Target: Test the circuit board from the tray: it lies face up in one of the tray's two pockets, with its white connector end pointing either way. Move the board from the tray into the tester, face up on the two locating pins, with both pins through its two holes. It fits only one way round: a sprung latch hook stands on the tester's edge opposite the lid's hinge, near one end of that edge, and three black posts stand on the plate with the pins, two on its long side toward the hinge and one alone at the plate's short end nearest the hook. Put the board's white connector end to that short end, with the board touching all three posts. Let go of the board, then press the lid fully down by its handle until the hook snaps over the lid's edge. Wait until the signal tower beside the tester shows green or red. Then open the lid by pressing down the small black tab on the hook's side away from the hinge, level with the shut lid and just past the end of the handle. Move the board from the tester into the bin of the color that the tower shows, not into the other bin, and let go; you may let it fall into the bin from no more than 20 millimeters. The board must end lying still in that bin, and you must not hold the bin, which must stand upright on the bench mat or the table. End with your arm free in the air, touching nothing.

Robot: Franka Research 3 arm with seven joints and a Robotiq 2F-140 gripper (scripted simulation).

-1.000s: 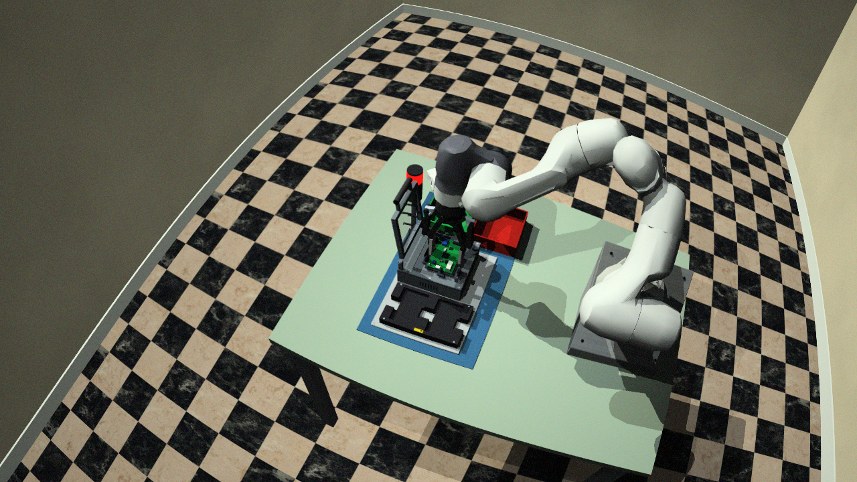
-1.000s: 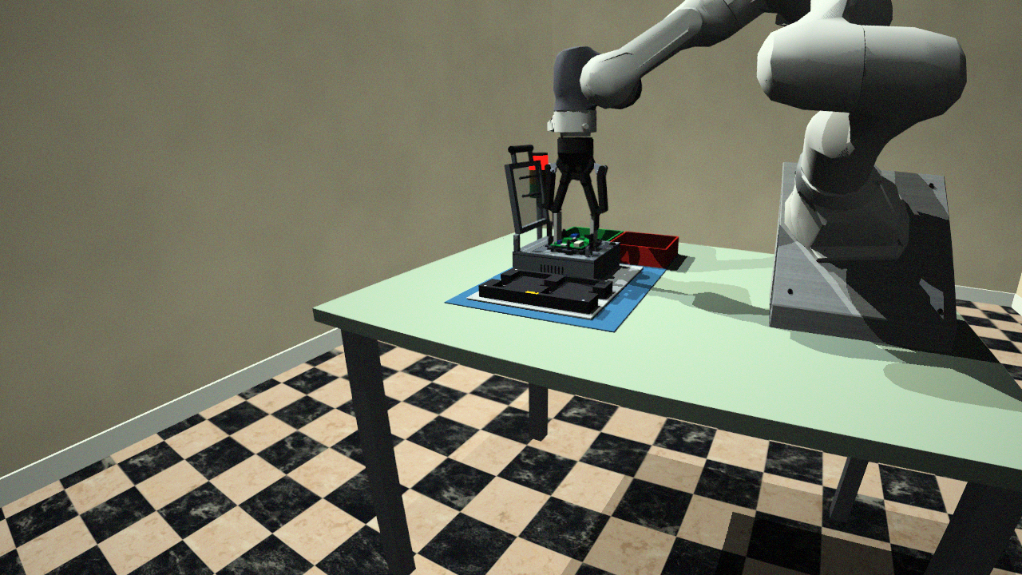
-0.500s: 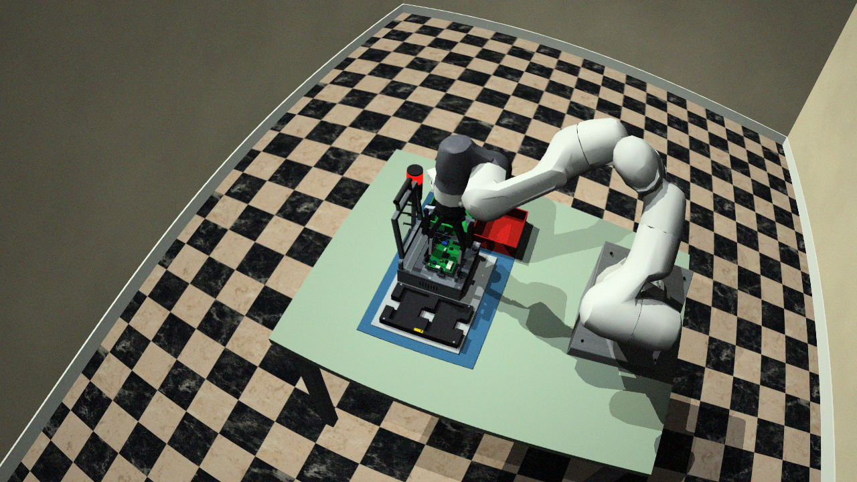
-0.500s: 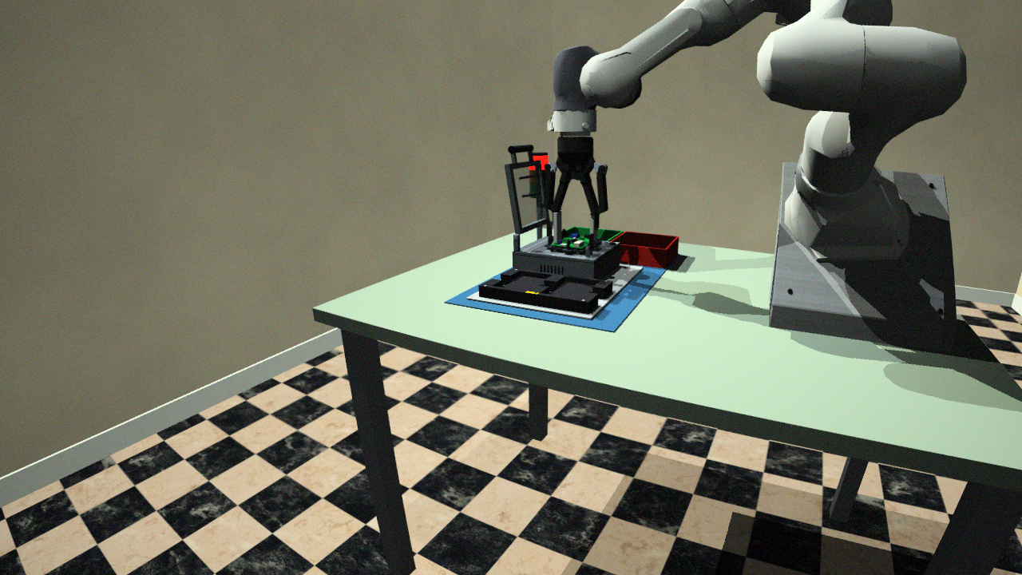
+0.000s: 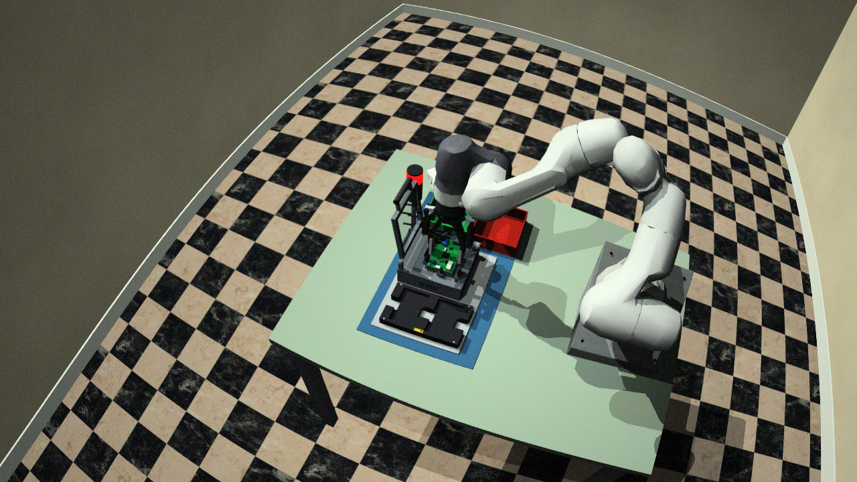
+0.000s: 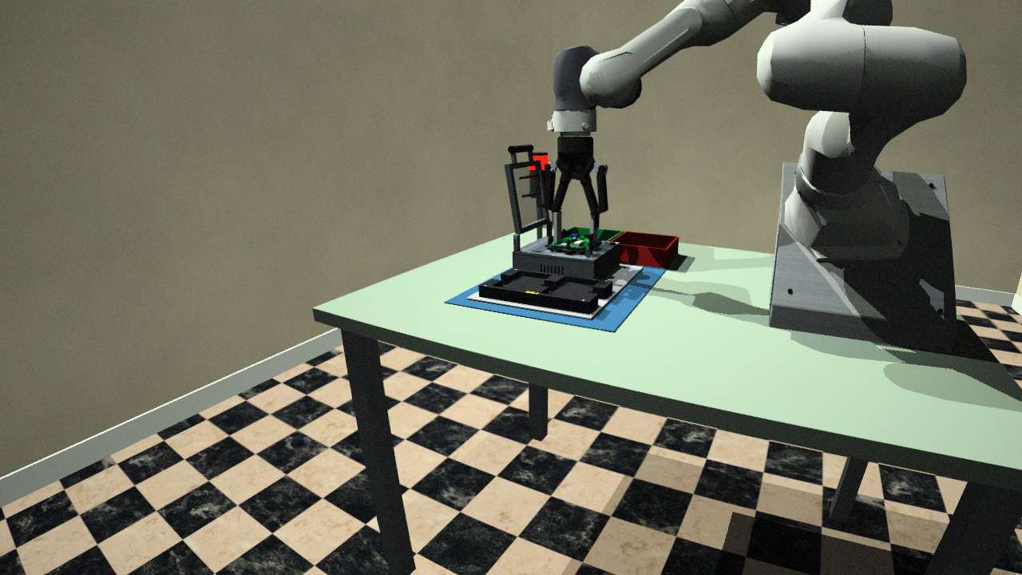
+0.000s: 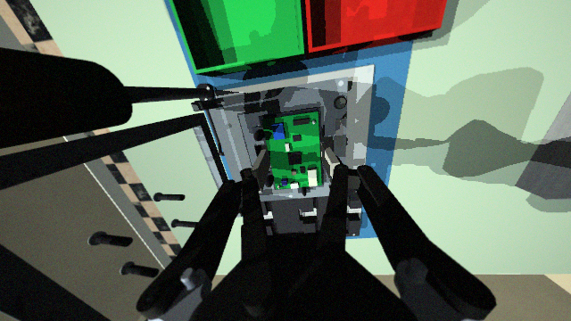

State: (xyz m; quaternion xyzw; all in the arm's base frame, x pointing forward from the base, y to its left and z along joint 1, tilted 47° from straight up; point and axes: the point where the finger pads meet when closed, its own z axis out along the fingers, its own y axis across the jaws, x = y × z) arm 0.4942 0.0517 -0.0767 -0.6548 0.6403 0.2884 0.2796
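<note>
The green circuit board is 20 mm below my hand. Round my hand: tester plate: 10 mm ahead, 10 mm to the left, 30 mm below; then tester lid: 110 mm ahead, 90 mm above; then green bin: 50 mm ahead, 200 mm to the right, 80 mm below.
</note>
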